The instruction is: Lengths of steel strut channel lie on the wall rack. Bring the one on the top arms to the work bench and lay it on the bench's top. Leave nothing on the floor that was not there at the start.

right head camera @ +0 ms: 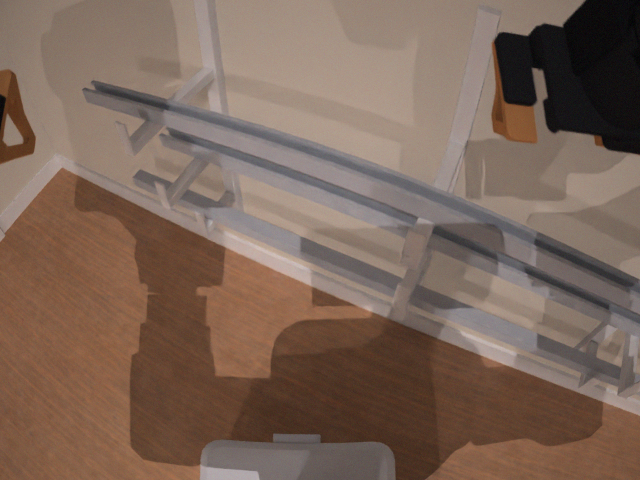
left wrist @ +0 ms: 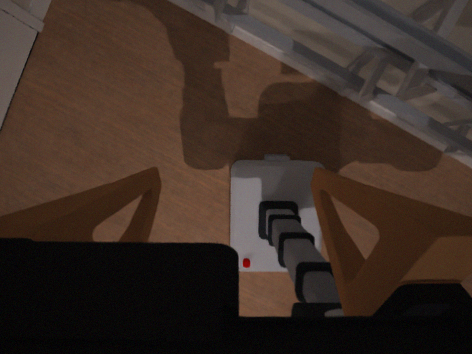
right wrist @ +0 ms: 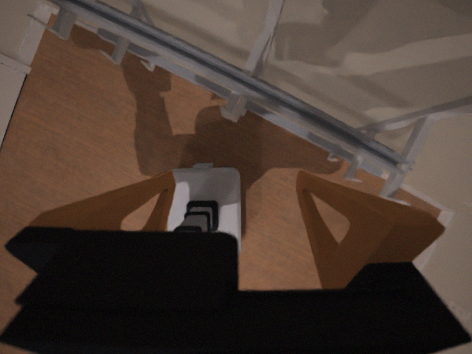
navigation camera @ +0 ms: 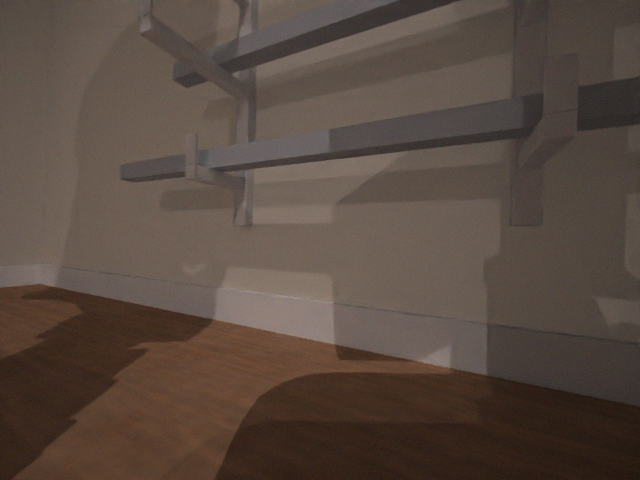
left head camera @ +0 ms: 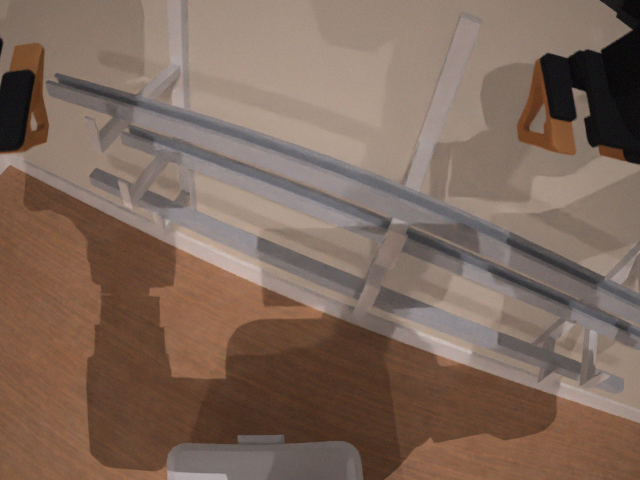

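The highest visible strut is a long grey channel with its open side up. It lies on the upper arms of the wall rack, slanting across both head views. My left gripper is open and empty; part of it shows at the left edge of the head views, beyond the strut's left end. My right gripper is open and empty; it shows at the upper right of the head views, apart from the strut. The work bench does not show.
A second strut and a lower strut lie on rack arms below. A room corner is near the rack's left end. My pale base stands on the wooden floor before the rack. Rack arms stick out from the wall.
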